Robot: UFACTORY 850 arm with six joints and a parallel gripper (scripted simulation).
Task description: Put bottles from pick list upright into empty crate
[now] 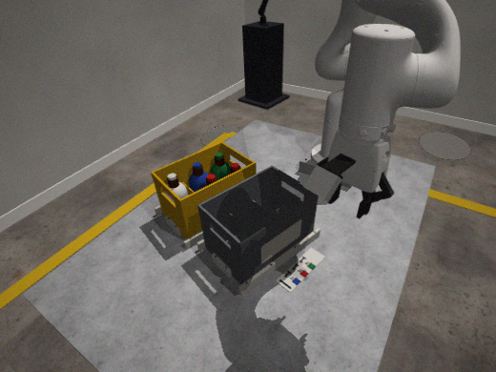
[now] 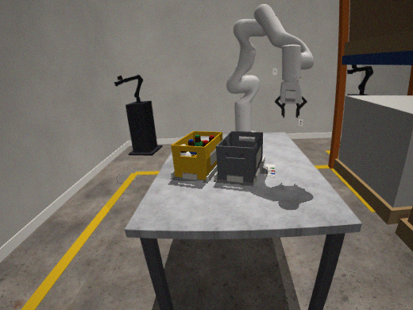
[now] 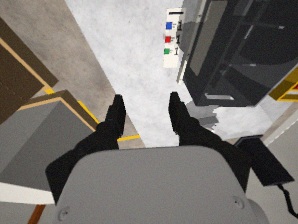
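Now: the blue-label bottle 52 cm to the right of my hand, 22 cm below it and 4 cm behind it. Also, from my hand: pick list: 30 cm below, 9 cm to the right, 1 cm behind; then grey crate: 24 cm to the right, 22 cm below, 1 cm behind; then red bottle: 43 cm to the right, 22 cm below, 2 cm behind.
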